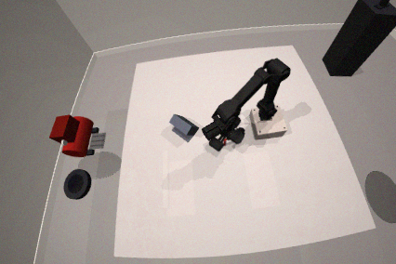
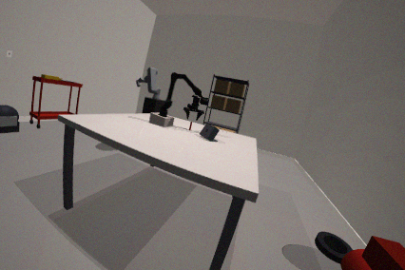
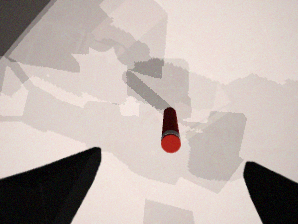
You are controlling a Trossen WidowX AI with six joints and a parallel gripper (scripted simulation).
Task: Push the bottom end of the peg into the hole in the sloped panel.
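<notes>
Now: the red round peg 4 cm below my gripper tip. Round my gripper tip: sloped panel: 22 cm ahead, 10 cm to the right, 4 cm below.
</notes>
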